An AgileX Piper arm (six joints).
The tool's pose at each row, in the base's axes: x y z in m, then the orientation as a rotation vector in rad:
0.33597 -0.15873 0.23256 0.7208 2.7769 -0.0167
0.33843 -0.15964 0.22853 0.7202 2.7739 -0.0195
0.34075 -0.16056 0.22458 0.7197 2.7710 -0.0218
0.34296 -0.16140 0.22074 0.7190 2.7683 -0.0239
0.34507 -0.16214 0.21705 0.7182 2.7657 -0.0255
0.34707 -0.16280 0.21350 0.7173 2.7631 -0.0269
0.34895 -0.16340 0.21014 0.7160 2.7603 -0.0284
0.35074 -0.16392 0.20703 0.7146 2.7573 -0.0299
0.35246 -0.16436 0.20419 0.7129 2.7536 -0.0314
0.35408 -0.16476 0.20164 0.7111 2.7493 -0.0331
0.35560 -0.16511 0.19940 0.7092 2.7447 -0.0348
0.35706 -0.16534 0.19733 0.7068 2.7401 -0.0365
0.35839 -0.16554 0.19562 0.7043 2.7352 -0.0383
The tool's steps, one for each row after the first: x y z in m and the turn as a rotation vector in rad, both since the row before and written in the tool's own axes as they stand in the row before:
-0.00144 0.00015 0.00459 0.0011 -0.0034 -0.0001
-0.00133 0.00009 0.00448 0.0008 -0.0032 0.0000
-0.00121 0.00011 0.00434 0.0007 -0.0031 -0.0002
-0.00111 0.00016 0.00417 0.0004 -0.0029 -0.0002
-0.00101 0.00019 0.00400 0.0002 -0.0029 -0.0003
-0.00092 0.00020 0.00378 0.0002 -0.0032 -0.0005
-0.00086 0.00024 0.00351 0.0001 -0.0034 -0.0005
-0.00083 0.00029 0.00323 0.0000 -0.0041 -0.0006
-0.00080 0.00029 0.00293 -0.0001 -0.0047 -0.0006
-0.00077 0.00030 0.00260 -0.0001 -0.0050 -0.0006
-0.00070 0.00039 0.00241 -0.0002 -0.0052 -0.0009
-0.00068 0.00037 0.00203 -0.0002 -0.0055 -0.0010

